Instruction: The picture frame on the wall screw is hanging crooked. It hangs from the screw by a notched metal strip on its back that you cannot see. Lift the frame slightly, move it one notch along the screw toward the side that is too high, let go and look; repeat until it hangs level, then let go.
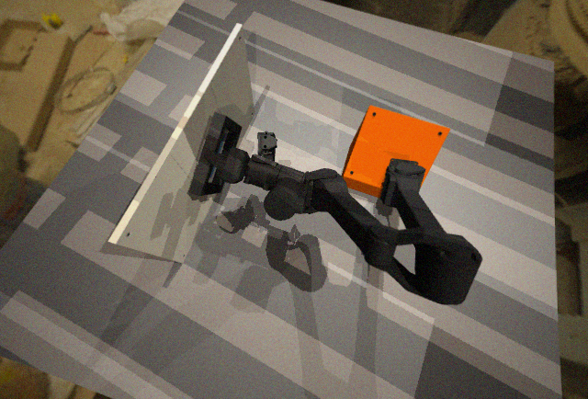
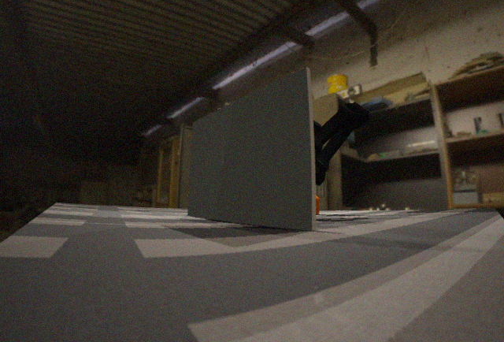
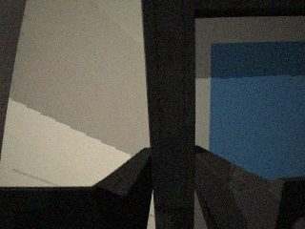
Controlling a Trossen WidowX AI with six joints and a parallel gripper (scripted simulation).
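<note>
Right now my gripper tip is 20 mm to the left of the picture frame and 50 mm above it. Also, from my gripper tip: grey wall panel (10 mm ahead, 20 mm to the right, 50 mm below).
</note>
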